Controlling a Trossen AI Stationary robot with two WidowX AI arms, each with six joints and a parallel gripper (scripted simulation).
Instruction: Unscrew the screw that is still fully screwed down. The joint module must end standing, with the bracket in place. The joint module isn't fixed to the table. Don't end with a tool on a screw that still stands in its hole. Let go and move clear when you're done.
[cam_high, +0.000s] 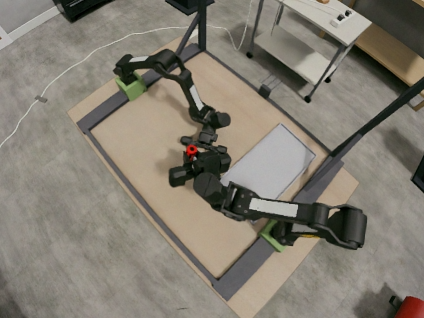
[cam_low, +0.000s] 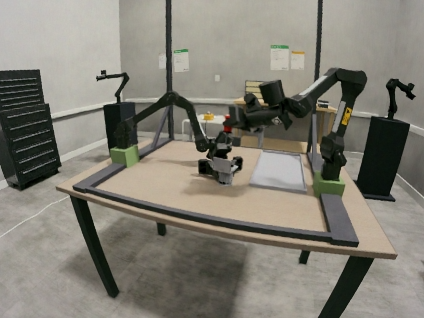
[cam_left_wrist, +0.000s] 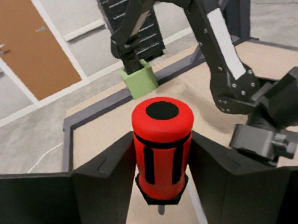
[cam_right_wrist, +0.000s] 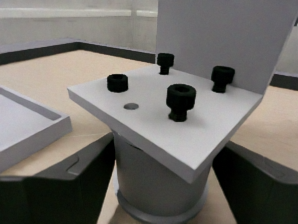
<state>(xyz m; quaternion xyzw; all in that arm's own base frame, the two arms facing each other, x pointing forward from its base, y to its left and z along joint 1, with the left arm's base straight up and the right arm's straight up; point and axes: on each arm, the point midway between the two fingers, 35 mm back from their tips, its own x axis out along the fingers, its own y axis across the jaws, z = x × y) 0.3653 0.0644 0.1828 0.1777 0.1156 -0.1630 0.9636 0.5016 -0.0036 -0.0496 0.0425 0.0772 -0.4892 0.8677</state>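
Observation:
The light grey bracket is 50 mm behind my left hand, 40 mm to the right of it and 170 mm below it. Also, from my left hand: black screw (70 mm behind, 50 mm to the right, 180 mm below); then grey joint module (50 mm behind, 30 mm to the right, 220 mm below); then red screwdriver (20 mm to the right, 20 mm below).
Right now the grey joint module is 2 cm to the left of my right hand, 2 cm ahead of it and 1 cm below it. Round my right hand: black screw: 3 cm above; then red screwdriver: 19 cm above, 7 cm ahead, 3 cm to the left; then light grey bracket: 4 cm above, 2 cm ahead, 1 cm to the left.

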